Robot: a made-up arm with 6 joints.
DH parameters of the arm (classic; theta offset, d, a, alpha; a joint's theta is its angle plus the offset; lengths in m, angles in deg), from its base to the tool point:
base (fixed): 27.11 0 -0.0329 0
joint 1: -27.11 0.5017 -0.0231 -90
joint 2: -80.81 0 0.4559 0
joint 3: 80.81 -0.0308 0.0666 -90
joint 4: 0 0.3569 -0.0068 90
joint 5: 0 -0.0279 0.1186 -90
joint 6: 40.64 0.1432 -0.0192 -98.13
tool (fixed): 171.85 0.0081 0 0
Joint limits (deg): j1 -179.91..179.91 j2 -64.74..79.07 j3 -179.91..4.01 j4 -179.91..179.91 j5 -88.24..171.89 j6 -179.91..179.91
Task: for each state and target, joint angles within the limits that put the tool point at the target. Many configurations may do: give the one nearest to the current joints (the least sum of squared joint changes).
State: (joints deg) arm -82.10 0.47 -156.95 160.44 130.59 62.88
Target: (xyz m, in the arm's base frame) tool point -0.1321 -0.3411 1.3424
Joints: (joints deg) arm -106.70 18.38 -145.93 174.24 119.37 64.27
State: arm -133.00 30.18 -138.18 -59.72 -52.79 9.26
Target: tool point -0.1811 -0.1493 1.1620
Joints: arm -168.87 -8.57 -105.70 -79.90 -88.24 15.64
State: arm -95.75 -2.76 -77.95 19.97 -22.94 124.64
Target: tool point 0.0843 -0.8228 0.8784
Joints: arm -76.51 34.30 -106.41 12.82 -6.78 125.65
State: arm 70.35 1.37 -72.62 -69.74 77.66 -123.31
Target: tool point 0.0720 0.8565 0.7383
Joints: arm 90.03 40.95 -114.49 -78.76 58.66 -127.57
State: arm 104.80 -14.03 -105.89 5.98 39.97 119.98
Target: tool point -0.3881 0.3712 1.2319
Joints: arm 137.85 -0.76 -111.59 5.20 38.43 119.71
